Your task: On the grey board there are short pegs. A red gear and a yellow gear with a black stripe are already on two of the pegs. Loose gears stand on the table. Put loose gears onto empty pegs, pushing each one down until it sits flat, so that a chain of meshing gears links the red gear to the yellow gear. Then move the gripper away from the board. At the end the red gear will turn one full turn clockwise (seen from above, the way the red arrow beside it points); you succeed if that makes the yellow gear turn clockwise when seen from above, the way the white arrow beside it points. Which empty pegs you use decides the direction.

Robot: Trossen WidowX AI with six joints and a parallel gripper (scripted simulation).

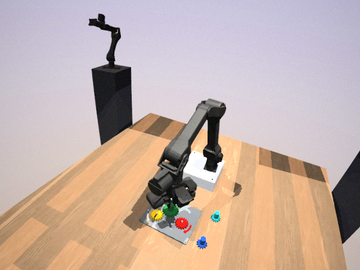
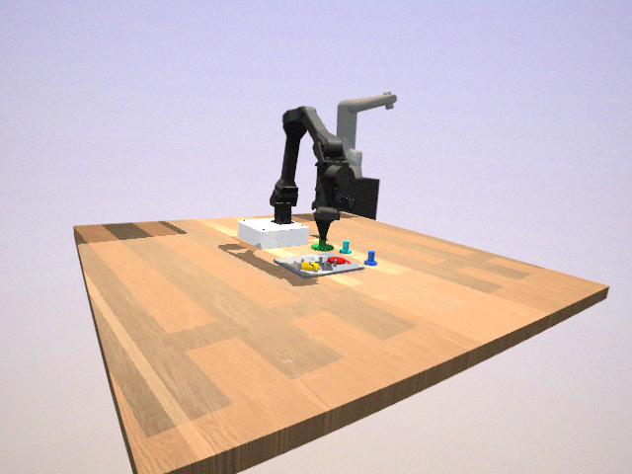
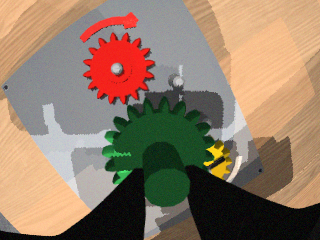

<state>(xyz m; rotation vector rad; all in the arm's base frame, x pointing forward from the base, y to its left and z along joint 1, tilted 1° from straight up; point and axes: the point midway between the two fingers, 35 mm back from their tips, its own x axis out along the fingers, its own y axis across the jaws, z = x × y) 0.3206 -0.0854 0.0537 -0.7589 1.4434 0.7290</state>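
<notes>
The red gear is 7 cm below my gripper tip, 5 cm to the left of it and 1 cm ahead of it. From my gripper tip the other things lie so: green gear: 1 cm below; yellow gear: 6 cm below, 5 cm to the right, 1 cm ahead; red arrow: 8 cm to the left, 7 cm below, 2 cm ahead.
</notes>
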